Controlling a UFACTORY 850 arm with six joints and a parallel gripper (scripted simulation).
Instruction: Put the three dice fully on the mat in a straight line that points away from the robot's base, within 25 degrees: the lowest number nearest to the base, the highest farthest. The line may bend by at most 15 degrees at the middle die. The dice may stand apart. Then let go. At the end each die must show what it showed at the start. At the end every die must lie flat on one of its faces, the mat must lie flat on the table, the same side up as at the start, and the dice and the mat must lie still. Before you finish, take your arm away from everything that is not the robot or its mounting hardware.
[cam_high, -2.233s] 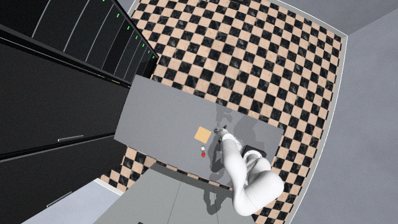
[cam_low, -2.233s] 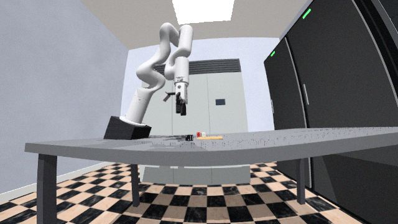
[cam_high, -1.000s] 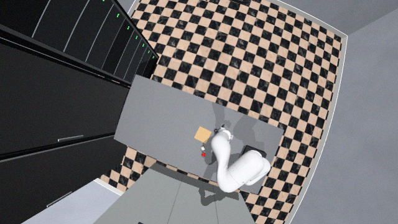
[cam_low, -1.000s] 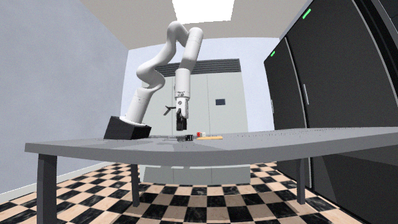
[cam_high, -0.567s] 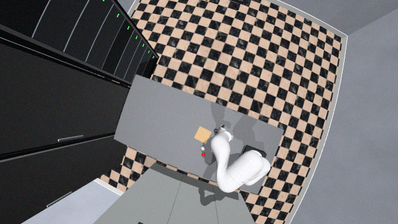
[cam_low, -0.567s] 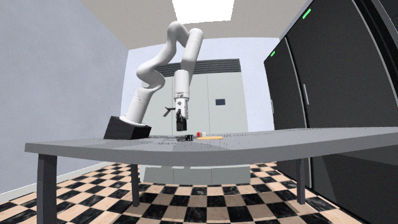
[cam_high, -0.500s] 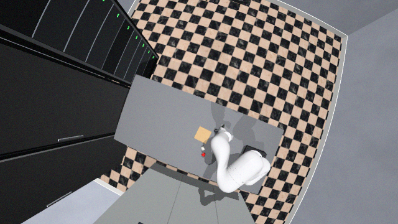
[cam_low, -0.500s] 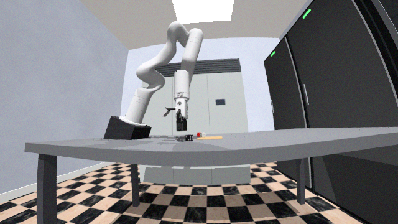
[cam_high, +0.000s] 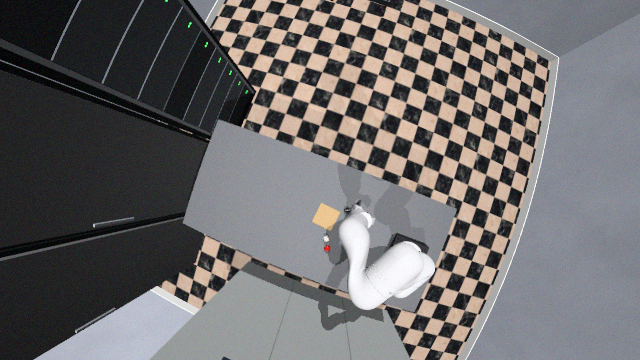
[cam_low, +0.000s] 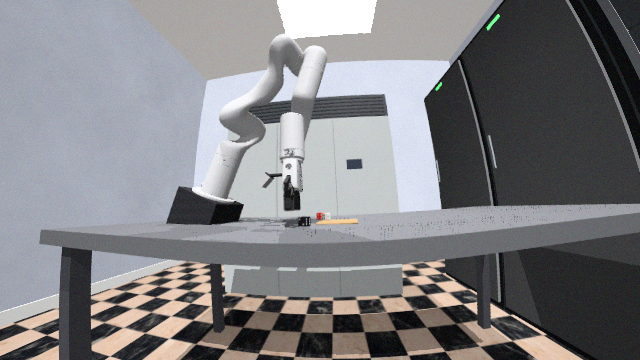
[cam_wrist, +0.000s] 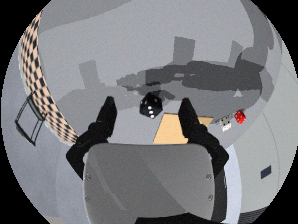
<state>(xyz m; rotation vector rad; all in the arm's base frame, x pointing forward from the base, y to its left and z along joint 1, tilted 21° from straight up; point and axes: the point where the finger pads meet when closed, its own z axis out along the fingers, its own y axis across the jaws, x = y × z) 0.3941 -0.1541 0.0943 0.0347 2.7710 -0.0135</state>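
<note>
Now: hand 4 cm short of the black die, 1 cm to the right of it and 5 cm above it. The rest, counted from my hand: tan mat (15 cm ahead, 9 cm to the left, 6 cm below); then red die (7 cm ahead, 29 cm to the left, 5 cm below); then white die (10 cm ahead, 23 cm to the left, 5 cm below).
</note>
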